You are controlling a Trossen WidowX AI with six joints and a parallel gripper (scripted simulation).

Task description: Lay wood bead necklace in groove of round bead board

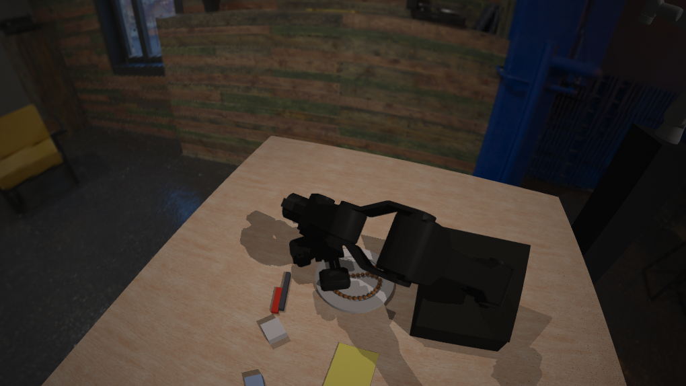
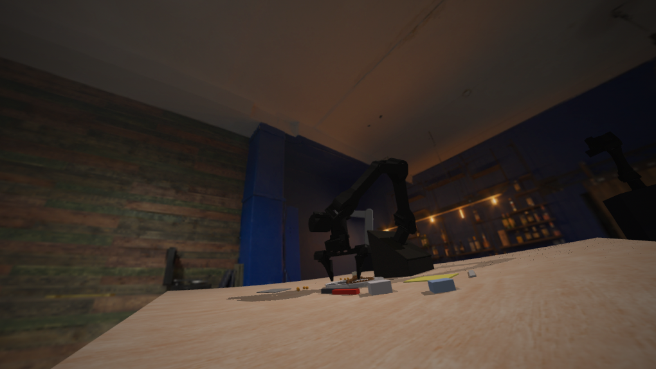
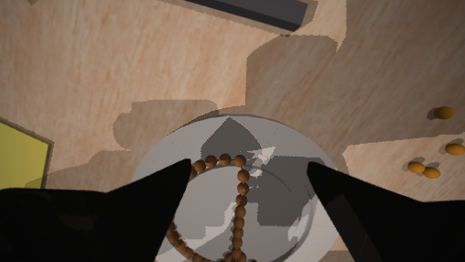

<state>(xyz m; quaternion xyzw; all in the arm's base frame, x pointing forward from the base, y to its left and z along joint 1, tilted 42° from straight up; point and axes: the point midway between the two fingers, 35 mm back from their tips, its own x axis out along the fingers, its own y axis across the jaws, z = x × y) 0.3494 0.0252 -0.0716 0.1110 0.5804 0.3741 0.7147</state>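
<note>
Right now the round white bead board is 6 cm behind my gripper tip, 2 cm to the right of it and 1 cm below it. Also, from my gripper tip: grey block: 8 cm ahead, 18 cm to the left, 1 cm below; then dark bar: 10 cm ahead, 8 cm to the left, 2 cm below; then pale cube: 20 cm behind, 13 cm to the right.
</note>
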